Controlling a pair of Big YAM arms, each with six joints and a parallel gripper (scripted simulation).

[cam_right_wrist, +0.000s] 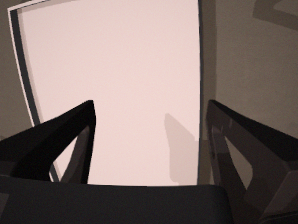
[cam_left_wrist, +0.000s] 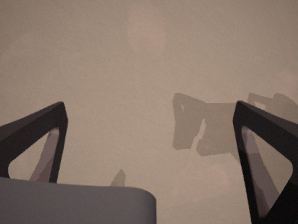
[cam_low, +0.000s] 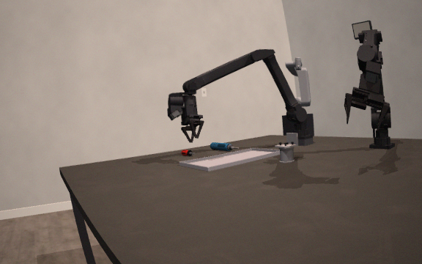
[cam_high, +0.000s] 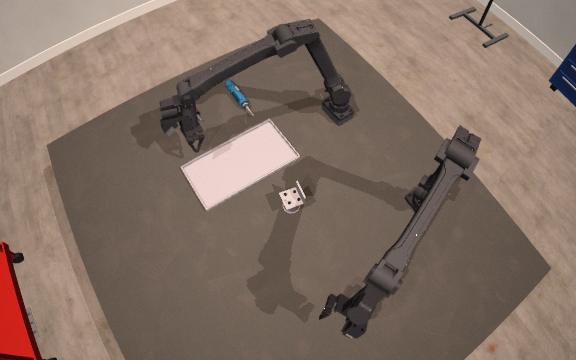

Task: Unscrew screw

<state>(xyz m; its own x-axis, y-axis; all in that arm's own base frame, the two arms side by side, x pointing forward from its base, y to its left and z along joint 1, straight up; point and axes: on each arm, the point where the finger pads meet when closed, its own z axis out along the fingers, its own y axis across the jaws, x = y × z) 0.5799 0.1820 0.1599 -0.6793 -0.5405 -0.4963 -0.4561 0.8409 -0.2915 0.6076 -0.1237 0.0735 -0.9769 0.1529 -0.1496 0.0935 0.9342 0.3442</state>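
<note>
Right now the white bracket plate is 17 cm behind my left hand, 45 cm to the right of it and 9 cm below it. Also, from my left hand: red tool 8 cm behind, 103 cm to the right, 15 cm below; then flat white tray 11 cm behind, 71 cm to the right, 15 cm below.
</note>
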